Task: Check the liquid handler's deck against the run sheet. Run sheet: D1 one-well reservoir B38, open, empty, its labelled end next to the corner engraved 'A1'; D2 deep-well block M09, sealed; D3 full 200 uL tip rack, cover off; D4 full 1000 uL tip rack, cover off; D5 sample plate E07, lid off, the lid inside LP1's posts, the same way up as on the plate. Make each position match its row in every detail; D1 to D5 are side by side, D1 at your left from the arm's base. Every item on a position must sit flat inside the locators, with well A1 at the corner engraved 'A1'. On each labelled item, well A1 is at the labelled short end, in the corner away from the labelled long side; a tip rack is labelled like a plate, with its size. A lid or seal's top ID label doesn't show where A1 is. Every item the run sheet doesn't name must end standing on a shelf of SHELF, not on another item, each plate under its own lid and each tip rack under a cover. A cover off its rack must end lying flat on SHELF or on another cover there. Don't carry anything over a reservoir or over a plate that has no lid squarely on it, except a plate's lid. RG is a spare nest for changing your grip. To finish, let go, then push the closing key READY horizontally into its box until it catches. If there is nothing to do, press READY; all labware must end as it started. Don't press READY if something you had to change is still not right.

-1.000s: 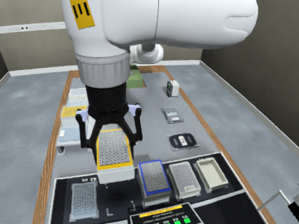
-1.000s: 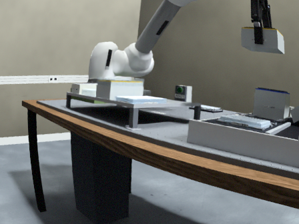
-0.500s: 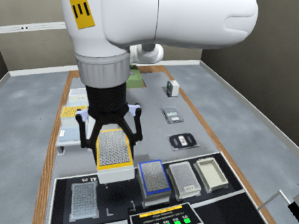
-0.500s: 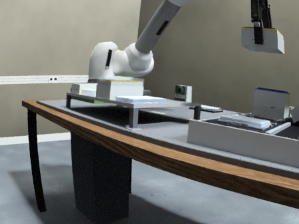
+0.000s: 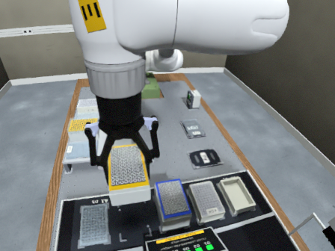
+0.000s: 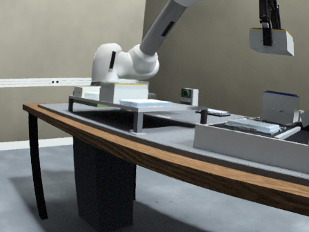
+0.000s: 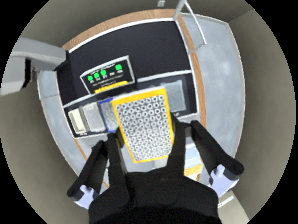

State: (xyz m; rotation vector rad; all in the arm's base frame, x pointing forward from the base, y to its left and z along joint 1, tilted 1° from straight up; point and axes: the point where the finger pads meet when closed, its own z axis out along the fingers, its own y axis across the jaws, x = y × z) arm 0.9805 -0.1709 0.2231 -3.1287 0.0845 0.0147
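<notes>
My hand is 1 cm past the yellow-rimmed tip rack, 1 cm to the left of it and 1 cm below it. From my hand the other things lie so: blue-rimmed tip rack (12 cm to the left, 18 cm below); then deep-well block (1 cm ahead, 25 cm to the left, 23 cm below); then clear sample plate (1 cm behind, 13 cm to the right, 24 cm below).
</notes>
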